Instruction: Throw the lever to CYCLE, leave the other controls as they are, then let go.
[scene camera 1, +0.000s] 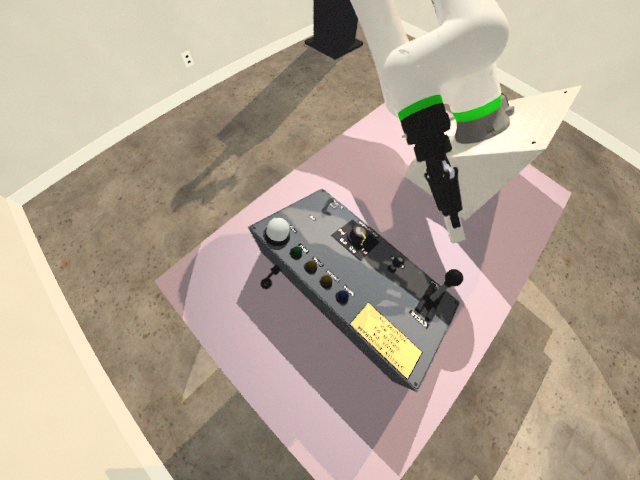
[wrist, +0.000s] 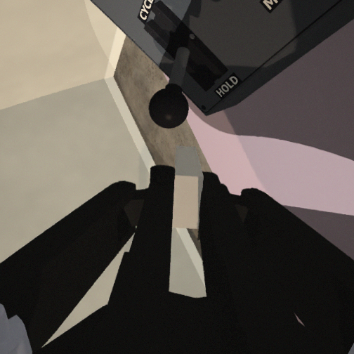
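Note:
The lever has a black ball knob and stands in a dark slot at one end of the grey console. It leans away from the CYCLE label. The HOLD label is at the slot's other end in the wrist view. My gripper is shut and empty, with its pale fingertips together. It is apart from the knob, above it in the scene view and just below it in the wrist view.
The console also carries a program dial, a small mode knob, a white dome, several coloured buttons or lamps and a yellow label. It rests over a pink surface. A black pedestal stands behind.

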